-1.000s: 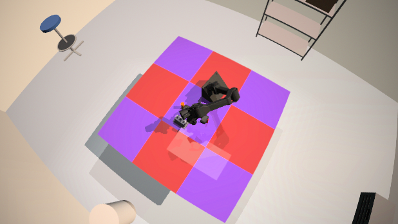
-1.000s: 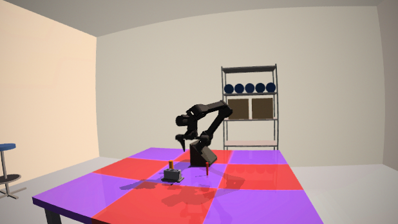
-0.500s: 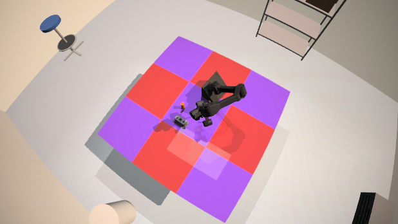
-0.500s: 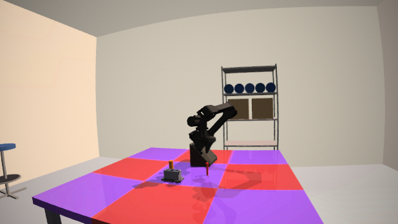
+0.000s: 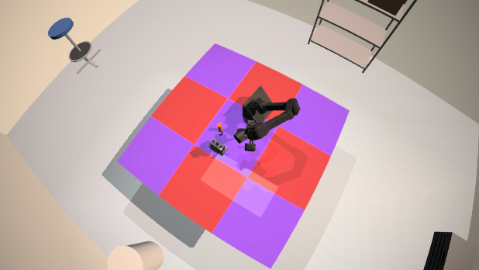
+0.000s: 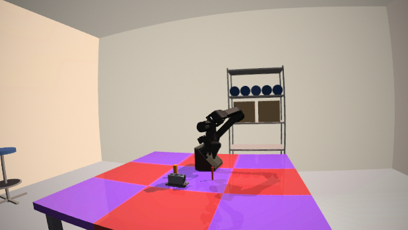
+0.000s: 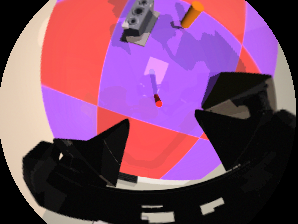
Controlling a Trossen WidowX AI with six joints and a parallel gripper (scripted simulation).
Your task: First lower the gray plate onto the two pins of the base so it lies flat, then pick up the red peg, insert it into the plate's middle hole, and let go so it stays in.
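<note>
My gripper tip is 10 cm above the red peg. The rest, counted from my gripper tip: gray plate: 18 cm to the right, 12 cm ahead, 10 cm below; then dark flat base: 18 cm to the right, 14 cm below, 12 cm ahead; then orange cylinder: 24 cm to the right, 10 cm below.
</note>
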